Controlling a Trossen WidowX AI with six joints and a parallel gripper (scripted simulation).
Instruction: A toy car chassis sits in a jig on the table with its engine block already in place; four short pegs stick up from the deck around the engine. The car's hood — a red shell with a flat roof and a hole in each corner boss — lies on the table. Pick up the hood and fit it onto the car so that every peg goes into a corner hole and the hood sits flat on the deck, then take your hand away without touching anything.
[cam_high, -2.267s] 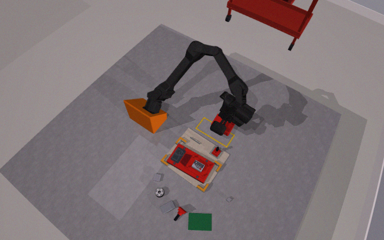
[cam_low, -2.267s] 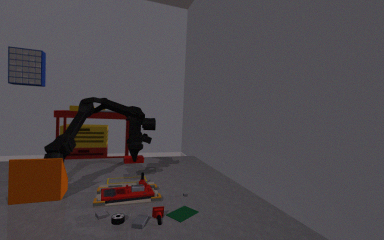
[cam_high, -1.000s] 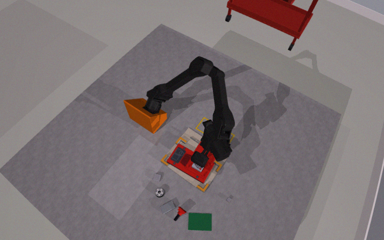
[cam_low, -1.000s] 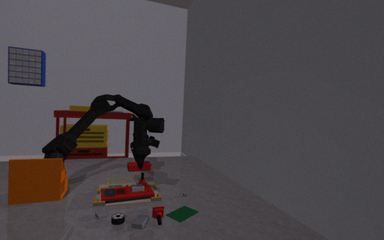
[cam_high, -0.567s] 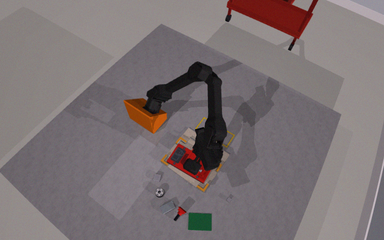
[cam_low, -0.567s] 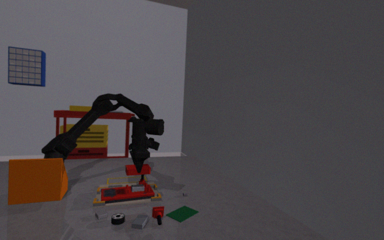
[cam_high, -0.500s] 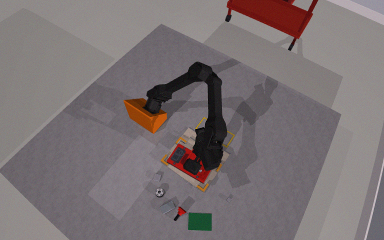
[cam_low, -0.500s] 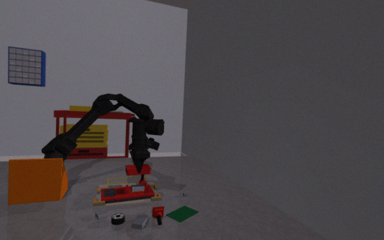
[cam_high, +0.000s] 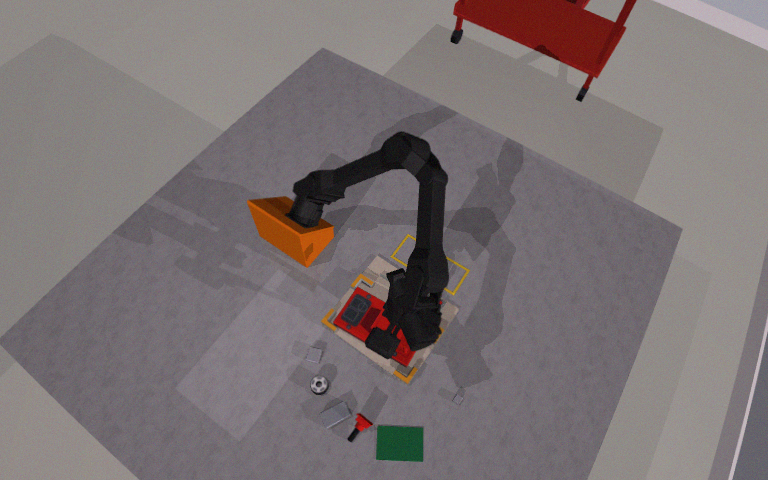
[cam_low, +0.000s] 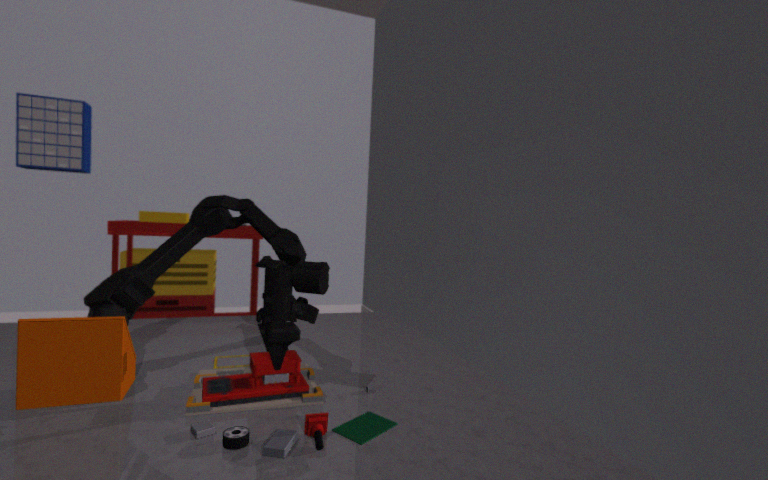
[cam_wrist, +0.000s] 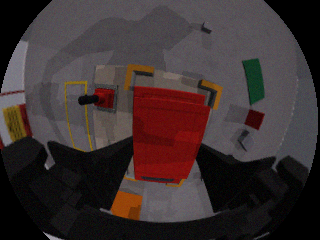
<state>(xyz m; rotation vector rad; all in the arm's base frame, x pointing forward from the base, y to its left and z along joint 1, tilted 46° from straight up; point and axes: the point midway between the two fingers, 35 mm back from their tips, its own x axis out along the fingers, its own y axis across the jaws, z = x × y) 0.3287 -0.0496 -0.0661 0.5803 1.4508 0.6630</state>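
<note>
Now: gripper tip 10 mm below the red hood. Also, from my gripper tip: grey engine block 30 mm below; then green pad 140 mm ahead, 200 mm to the right, 60 mm below.
</note>
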